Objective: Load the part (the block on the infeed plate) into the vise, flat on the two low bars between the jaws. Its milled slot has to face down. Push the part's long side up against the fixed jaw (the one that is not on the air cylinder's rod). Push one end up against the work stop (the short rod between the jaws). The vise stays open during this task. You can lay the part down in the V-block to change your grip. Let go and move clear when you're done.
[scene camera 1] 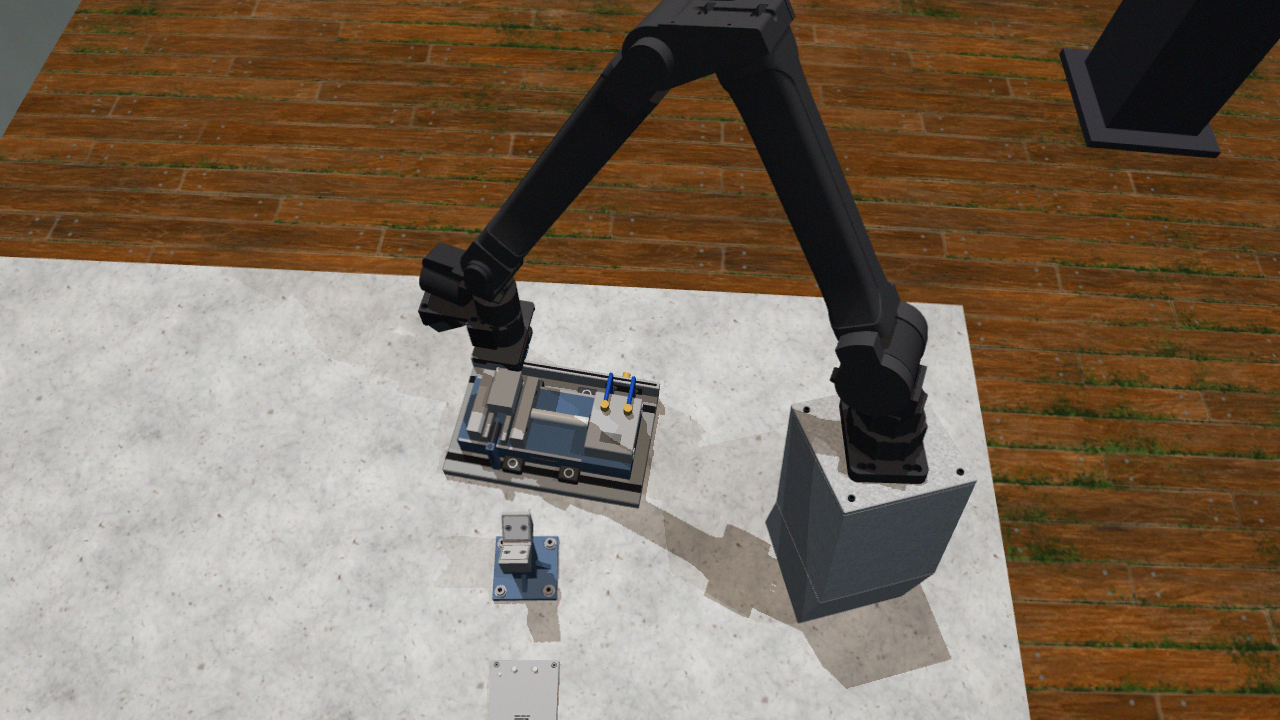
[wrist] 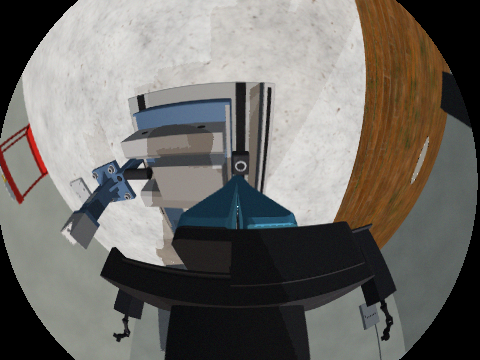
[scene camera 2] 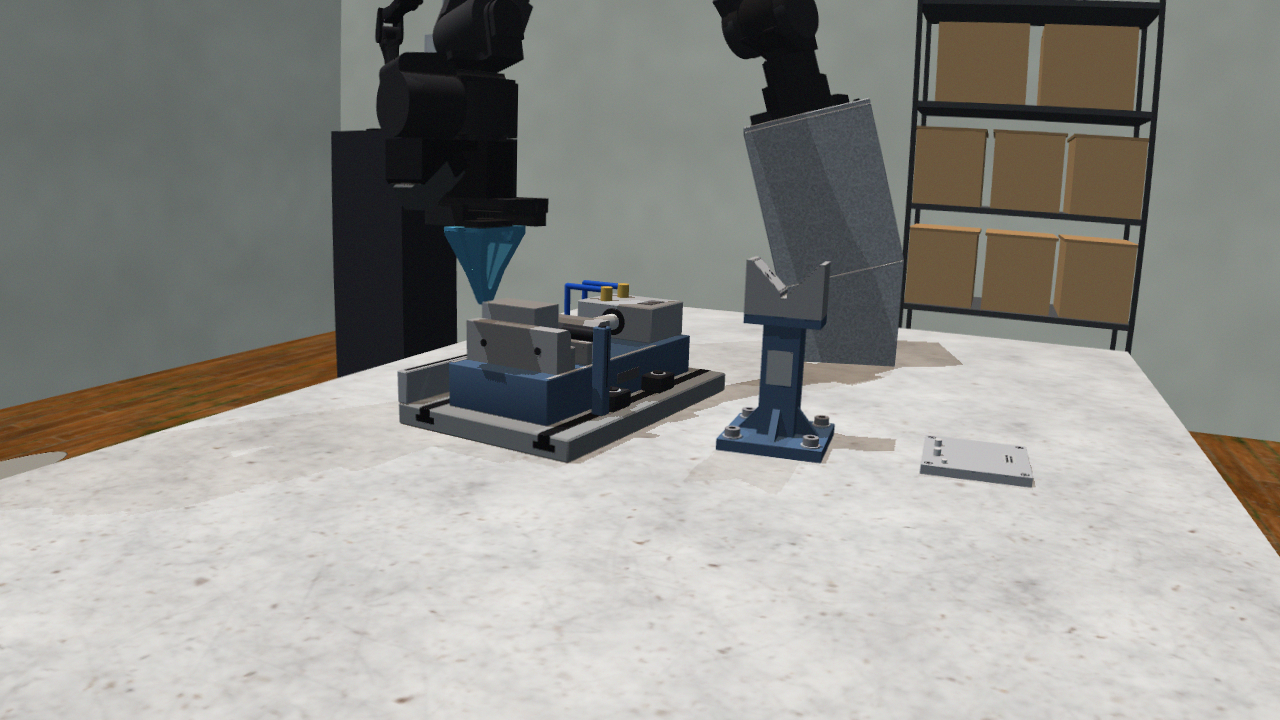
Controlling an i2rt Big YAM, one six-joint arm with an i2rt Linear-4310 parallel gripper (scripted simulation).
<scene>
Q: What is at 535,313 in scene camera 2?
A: A grey part.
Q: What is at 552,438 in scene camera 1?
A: A vise.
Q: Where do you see a grey part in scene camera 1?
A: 506,387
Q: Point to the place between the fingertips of my gripper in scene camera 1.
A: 511,363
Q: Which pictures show my gripper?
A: Scene camera 1, the wrist view and scene camera 2: all of them.
</scene>
